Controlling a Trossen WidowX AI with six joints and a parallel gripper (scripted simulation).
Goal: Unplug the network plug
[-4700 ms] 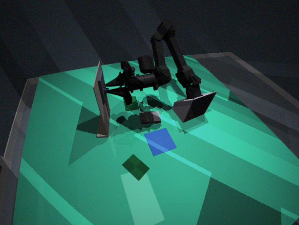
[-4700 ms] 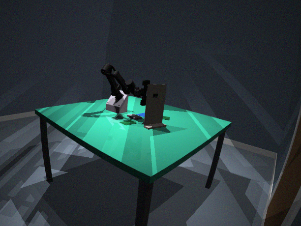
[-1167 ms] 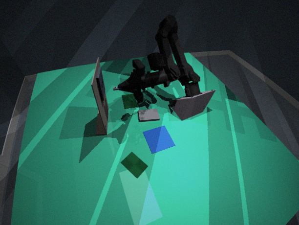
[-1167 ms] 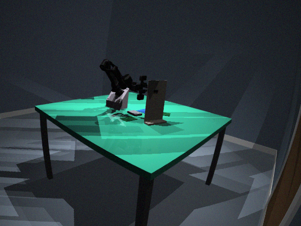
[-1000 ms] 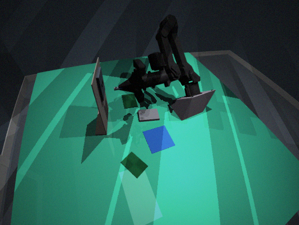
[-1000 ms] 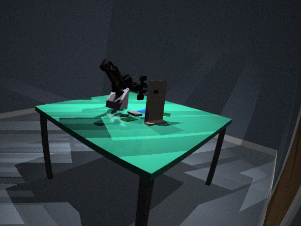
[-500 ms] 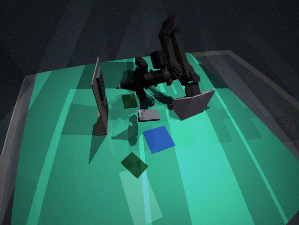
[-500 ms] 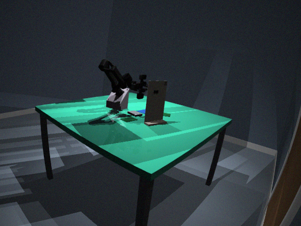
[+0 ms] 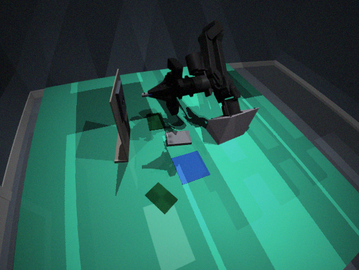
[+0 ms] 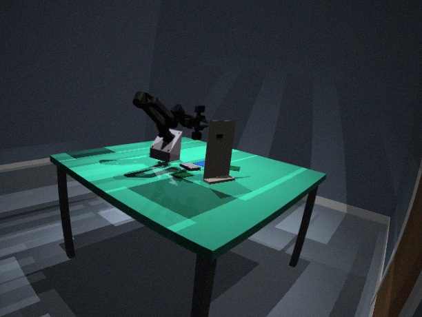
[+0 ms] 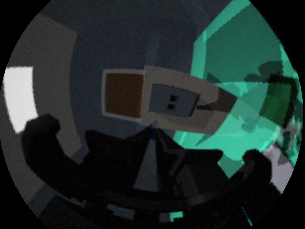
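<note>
The blue marked square is 130 mm behind my gripper tip, 140 mm to the left of it and 260 mm below it. The rest, counted from my gripper tip: upright panel 100 mm ahead, 20 mm to the right, 130 mm below; flat grey plate 120 mm behind, 260 mm below.
</note>
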